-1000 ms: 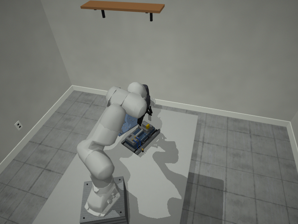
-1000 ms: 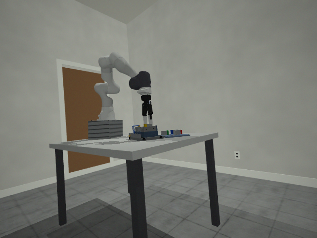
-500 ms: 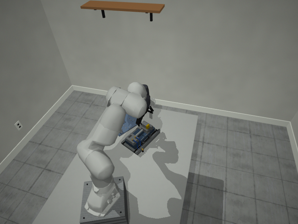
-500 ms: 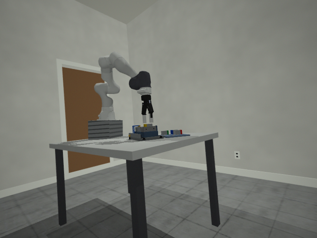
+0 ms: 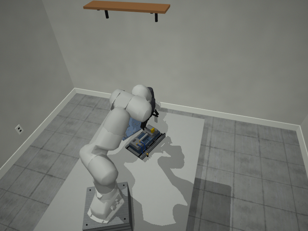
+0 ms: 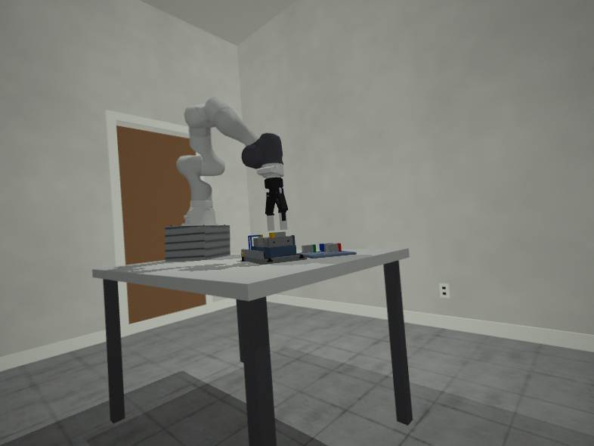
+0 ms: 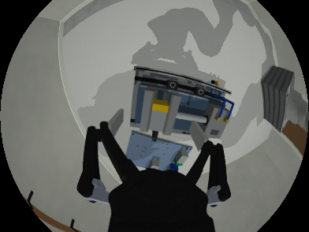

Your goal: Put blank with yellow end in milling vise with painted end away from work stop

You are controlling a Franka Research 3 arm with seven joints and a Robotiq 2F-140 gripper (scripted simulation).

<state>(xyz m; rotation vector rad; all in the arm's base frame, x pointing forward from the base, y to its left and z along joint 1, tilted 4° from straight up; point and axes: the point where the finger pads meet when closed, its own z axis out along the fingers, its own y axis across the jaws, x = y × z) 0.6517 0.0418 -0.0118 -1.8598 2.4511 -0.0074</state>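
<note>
Now: the yellow-ended blank 4 cm below my hand. Round my hand: milling vise (9 cm below, 7 cm behind, 2 cm to the left); green-ended blank (23 cm to the left, 11 cm below, 8 cm behind); work stop rod (5 cm to the left, 4 cm below, 1 cm ahead).
</note>
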